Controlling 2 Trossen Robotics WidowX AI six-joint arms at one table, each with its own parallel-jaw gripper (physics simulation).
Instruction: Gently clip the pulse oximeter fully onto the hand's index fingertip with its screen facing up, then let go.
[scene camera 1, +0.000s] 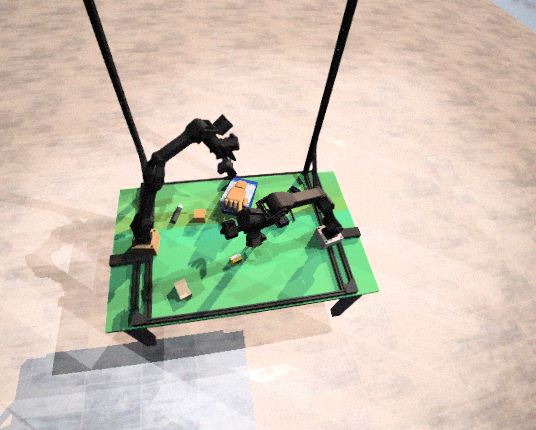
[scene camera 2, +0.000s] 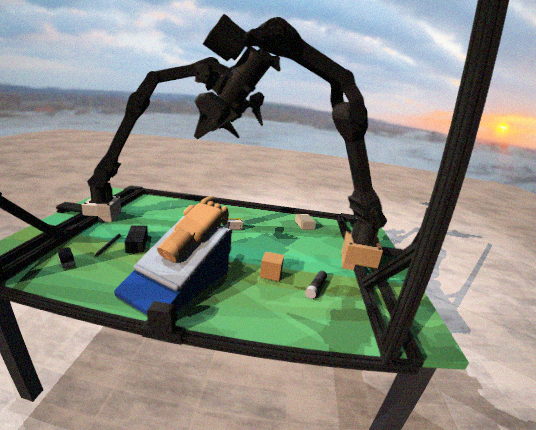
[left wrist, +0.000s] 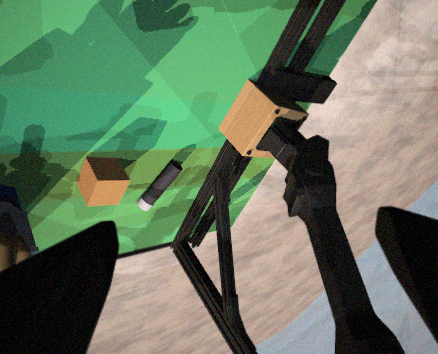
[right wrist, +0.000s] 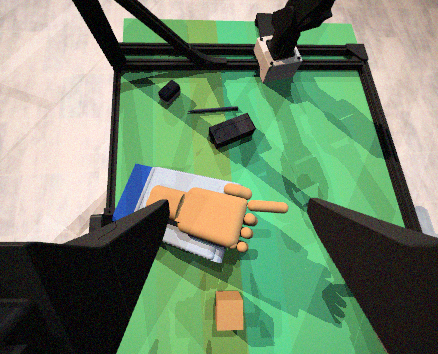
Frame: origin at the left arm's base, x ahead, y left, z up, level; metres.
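Where they show: left gripper, fingertip midpoint: (scene camera 2: 250, 131) (left wrist: 247, 227); right gripper, fingertip midpoint: (scene camera 1: 236, 167) (scene camera 2: 203, 134) (right wrist: 238, 205); left arm's base, origin of the base link: (scene camera 1: 329, 232) (scene camera 2: 101, 200) (right wrist: 280, 48); right arm's base, origin of the base link: (scene camera 1: 144, 238) (scene camera 2: 363, 240) (left wrist: 276, 134).
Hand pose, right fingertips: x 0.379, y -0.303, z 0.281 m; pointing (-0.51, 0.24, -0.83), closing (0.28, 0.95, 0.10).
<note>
Things, the pixels of their top centre, and the offset from my right fingertips. "pt": a spot on its surface instead.
- yellow block, middle of its top: (scene camera 2: 234, 219) (scene camera 1: 235, 258) dx +0.093, dy +0.261, dz -0.308 m
- white support, surface spot: (scene camera 2: 145, 290) (right wrist: 134, 192) pt dx -0.101, dy -0.152, dz -0.309 m
- orange cube, middle of its top: (left wrist: 108, 193) (right wrist: 230, 315) (scene camera 2: 273, 257) (scene camera 1: 199, 213) dx +0.186, dy -0.021, dz -0.290 m
- dark cylinder, middle of its top: (left wrist: 163, 191) (scene camera 2: 317, 279) (scene camera 1: 176, 212) dx +0.292, dy -0.081, dz -0.312 m
- beige block, middle of its top: (scene camera 2: 305, 218) (scene camera 1: 182, 288) dx +0.357, dy +0.319, dz -0.310 m
- black box, middle of its top: (right wrist: 232, 127) (scene camera 2: 136, 233) (scene camera 1: 279, 214) dx -0.196, dy +0.111, dz -0.305 m
- pen, middle of its top: (right wrist: 213, 108) (scene camera 2: 107, 243) dx -0.276, dy +0.084, dz -0.331 m
- small black block, middle of its top: (scene camera 2: 65, 251) (right wrist: 168, 88) dx -0.347, dy -0.017, dz -0.307 m
The pulse oximeter, a small white and yellow block (scene camera 1: 235, 259) (scene camera 2: 235, 224), lies on the green table; it does not show in the wrist views, and its screen is too small to make out. The tan hand (scene camera 1: 237, 194) (scene camera 2: 202, 220) (right wrist: 212, 215) rests on a sloped blue and white support (scene camera 1: 251, 188) (scene camera 2: 145, 290) (right wrist: 131, 195), its index finger (right wrist: 268, 206) sticking out straight. My left gripper (scene camera 1: 242, 237) (left wrist: 247, 227) is open and empty, above the table between hand and oximeter in scene camera 1. My right gripper (scene camera 1: 233, 167) (right wrist: 238, 205) is open and empty, high over the hand.
An orange cube (scene camera 1: 199, 215) (scene camera 2: 271, 266) (left wrist: 103, 185) (right wrist: 229, 311) and a dark cylinder (scene camera 1: 176, 214) (scene camera 2: 316, 284) (left wrist: 161, 185) lie near the hand. A beige block (scene camera 1: 183, 289) (scene camera 2: 305, 222) lies farther off. A black box (scene camera 2: 136, 239) (right wrist: 232, 130), a pen (right wrist: 213, 110) and a small black block (right wrist: 169, 91) lie beyond the support.
</note>
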